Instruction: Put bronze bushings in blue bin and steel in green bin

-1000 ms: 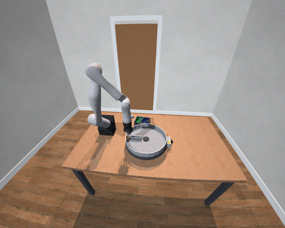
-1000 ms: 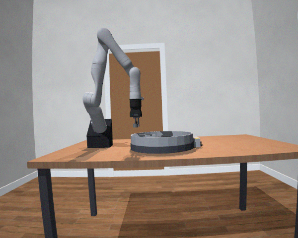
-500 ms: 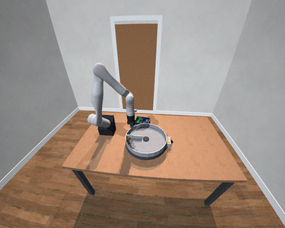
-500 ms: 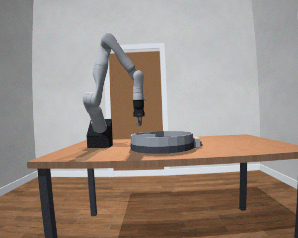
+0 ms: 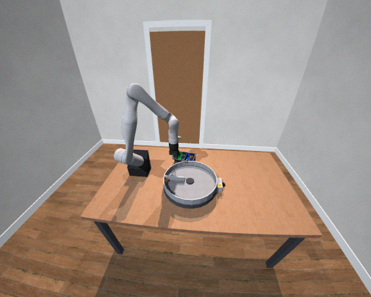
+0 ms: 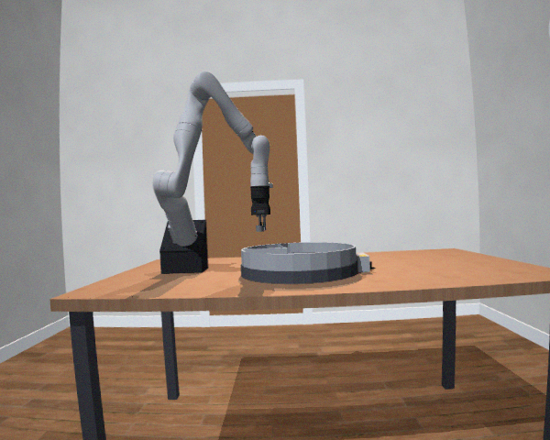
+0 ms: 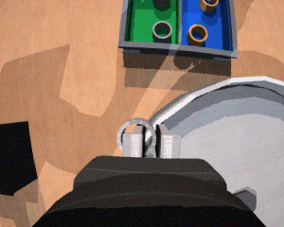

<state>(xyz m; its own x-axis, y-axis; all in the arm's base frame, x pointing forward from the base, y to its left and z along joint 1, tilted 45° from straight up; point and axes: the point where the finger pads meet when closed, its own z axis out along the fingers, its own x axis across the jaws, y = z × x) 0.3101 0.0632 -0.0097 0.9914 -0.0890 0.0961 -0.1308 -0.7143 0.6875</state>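
Now: the blue bin 180 mm to the left of my hand, 150 mm below it and 70 mm ahead of it. Also, from my hand: grey turntable (160 mm to the right, 140 mm ahead, 120 mm below).
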